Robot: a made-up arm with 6 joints.
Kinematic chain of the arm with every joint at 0, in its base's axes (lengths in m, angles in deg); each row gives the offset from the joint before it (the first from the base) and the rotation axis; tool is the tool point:
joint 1: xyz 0 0 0.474 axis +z
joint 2: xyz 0 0 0 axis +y
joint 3: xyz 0 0 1.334 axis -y
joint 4: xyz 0 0 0 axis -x
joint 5: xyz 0.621 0 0 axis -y
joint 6: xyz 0 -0.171 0 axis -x
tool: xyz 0 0 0
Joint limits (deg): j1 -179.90..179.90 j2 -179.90..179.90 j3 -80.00..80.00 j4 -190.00..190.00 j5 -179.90..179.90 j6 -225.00..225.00
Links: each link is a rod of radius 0.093 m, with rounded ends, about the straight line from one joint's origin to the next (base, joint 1, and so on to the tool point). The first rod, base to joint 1, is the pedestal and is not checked.
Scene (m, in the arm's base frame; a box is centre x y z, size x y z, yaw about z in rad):
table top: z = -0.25
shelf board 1: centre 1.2 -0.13 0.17 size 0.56 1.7 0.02 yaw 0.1
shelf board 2: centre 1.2 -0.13 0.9 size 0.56 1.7 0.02 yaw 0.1
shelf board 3: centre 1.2 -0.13 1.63 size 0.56 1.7 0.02 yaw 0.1
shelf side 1: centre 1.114 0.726 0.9 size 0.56 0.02 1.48 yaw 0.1
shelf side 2: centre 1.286 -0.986 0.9 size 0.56 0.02 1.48 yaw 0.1
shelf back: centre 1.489 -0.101 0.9 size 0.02 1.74 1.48 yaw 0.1
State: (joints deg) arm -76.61 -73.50 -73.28 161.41 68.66 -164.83
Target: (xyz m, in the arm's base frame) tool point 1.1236 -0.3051 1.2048
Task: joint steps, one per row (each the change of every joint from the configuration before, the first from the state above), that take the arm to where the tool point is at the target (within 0.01 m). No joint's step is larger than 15 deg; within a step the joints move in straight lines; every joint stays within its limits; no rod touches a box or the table.
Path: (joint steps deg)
1: 7.71 14.91 7.90 -1.42 0.00 0.00
2: 7.72 14.91 7.89 -1.42 0.00 0.00
3: 7.71 14.91 7.90 -1.42 0.00 0.00
4: 7.72 14.91 7.90 -1.42 0.00 0.00
5: 7.71 14.92 7.90 -1.42 0.00 0.00
6: 7.72 14.91 7.89 -1.42 0.00 0.00
7: 7.71 14.91 7.90 -1.42 0.00 0.00

